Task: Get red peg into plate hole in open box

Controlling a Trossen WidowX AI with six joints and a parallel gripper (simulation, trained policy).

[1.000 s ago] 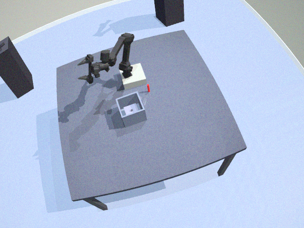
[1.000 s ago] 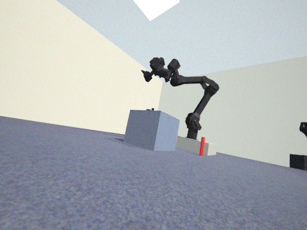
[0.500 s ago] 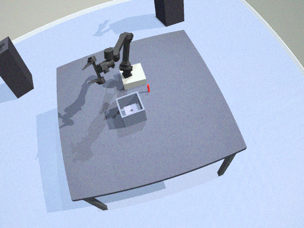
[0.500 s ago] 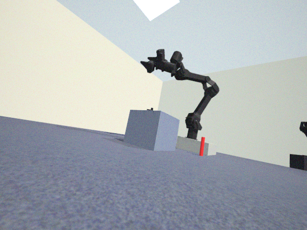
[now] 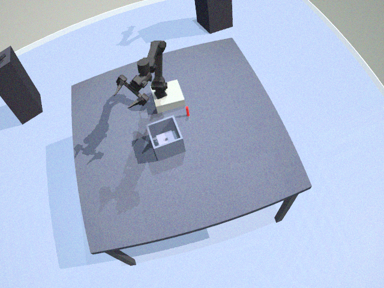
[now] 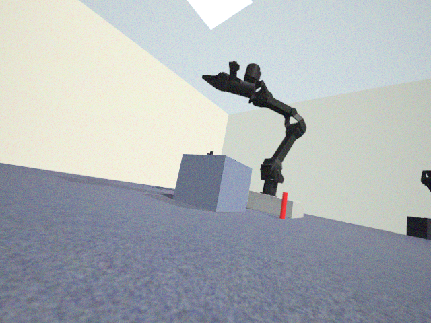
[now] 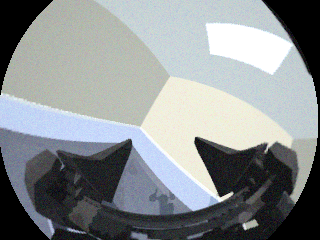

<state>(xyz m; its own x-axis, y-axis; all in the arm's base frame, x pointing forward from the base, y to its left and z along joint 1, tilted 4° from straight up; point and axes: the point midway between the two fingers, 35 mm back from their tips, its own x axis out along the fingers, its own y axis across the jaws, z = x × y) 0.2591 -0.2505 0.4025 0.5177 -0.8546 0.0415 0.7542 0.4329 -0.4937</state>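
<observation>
The red peg lies 10 cm behind my gripper tip, 34 cm to the left of it and 44 cm below it. The rest, counted from my gripper tip: pale plate: 2 cm ahead, 15 cm to the left, 44 cm below.
</observation>
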